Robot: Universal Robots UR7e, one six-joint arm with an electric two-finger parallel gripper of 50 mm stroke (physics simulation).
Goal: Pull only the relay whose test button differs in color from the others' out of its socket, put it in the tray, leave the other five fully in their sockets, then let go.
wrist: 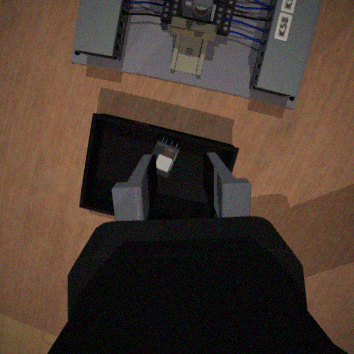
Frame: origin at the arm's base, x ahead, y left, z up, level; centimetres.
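Where they show: gripper, fingertip midpoint: (179,170).
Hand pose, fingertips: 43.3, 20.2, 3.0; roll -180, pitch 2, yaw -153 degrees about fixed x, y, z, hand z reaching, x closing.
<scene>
Things, the pixels of their top centre, and the offset from my fingertips, as dx, dy, dz. "spot": a spot on its surface instead. Level surfaces: height alone.
- relay at its top centre: (163,157) +1.2, +2.8, -13.7
- black tray at a spot on its surface: (87,167) spot: +8.6, +7.2, -12.6
- socket at a spot on its surface: (168,11) spot: +7.1, -11.9, -14.2
- grey panel at a spot on its surface: (145,67) spot: +7.3, -5.6, -15.8
- short rail at a spot on its surface: (189,61) spot: +3.0, -8.2, -15.7
- K5B label at a spot on its surface: (283,26) spot: -4.1, -14.8, -11.8
- brown wood table at its surface level: dz -16.1
A relay (164,164) with a pale face and several thin metal pins lies on its side in the black tray (87,167), near the tray's back wall, its pins towards that wall. Its test button does not show. My gripper (179,170) is open and empty above the tray; the relay is below and beyond the fingers, close to the left fingertip in the view. At the top edge, part of one socket (168,11) with a relay in it (200,9) shows. The other sockets are out of view.
The grey panel (145,67) stands behind the tray, with a short rail (189,61), blue and black wires, and a grey wire duct on each side (100,30) (287,60). The right duct bears a K5B label (283,26). The brown wood table (40,150) lies around the tray.
</scene>
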